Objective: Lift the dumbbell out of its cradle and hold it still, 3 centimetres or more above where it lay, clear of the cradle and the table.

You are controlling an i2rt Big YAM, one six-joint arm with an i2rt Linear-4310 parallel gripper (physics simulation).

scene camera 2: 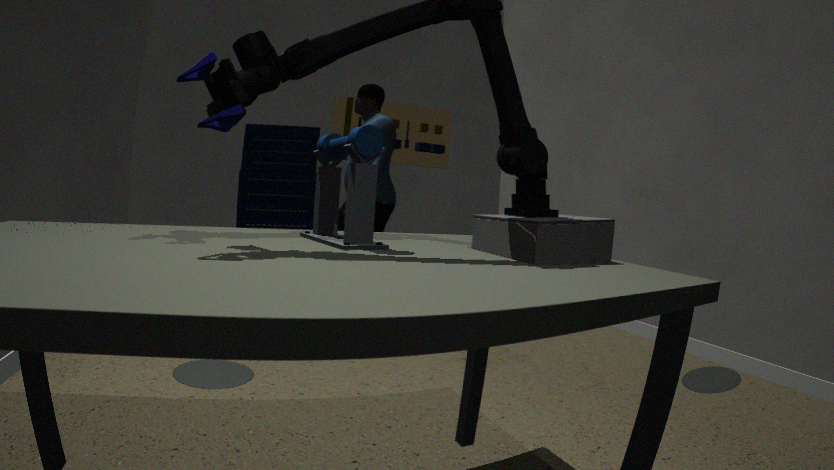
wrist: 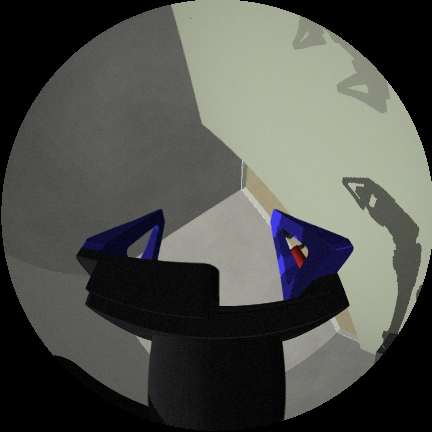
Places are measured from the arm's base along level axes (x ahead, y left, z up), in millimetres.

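Pixels of known places: gripper, between the fingertips: (scene camera 2: pixel 187 101) (wrist: pixel 217 214); arm's base, origin of its link: (scene camera 2: pixel 530 215).
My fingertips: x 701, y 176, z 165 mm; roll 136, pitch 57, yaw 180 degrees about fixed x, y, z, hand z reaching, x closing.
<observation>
Ahead of a thing's pixels: the offset from my fingertips to its top centre. "spot": to the spot under its first point. Level surfaces: height alone.
A blue dumbbell {296 mm back, 244 mm right, 8 mm down} (scene camera 2: pixel 366 141) lies level across the tops of the two grey posts of its cradle {spot: 328 mm back, 152 mm right, 165 mm down} (scene camera 2: pixel 360 204), with its near head towards the camera in the scene view. The cradle's base plate stands on the table. My gripper (scene camera 2: pixel 187 102) (wrist: pixel 217 214) is open and empty, its two blue fingers wide apart. In the scene view it hangs high above the table, to the left of the dumbbell and somewhat higher, apart from it. Neither the dumbbell nor the cradle shows in the wrist view.
The pale table {248 mm down} (scene camera 2: pixel 175 286) (wrist: pixel 280 115) carries the arm's grey base block (scene camera 2: pixel 574 240) right of the cradle. The arm arches above the dumbbell. Behind stand a person (scene camera 2: pixel 382 131) and a dark blue cabinet (scene camera 2: pixel 277 175). Arm shadows lie on the table.
</observation>
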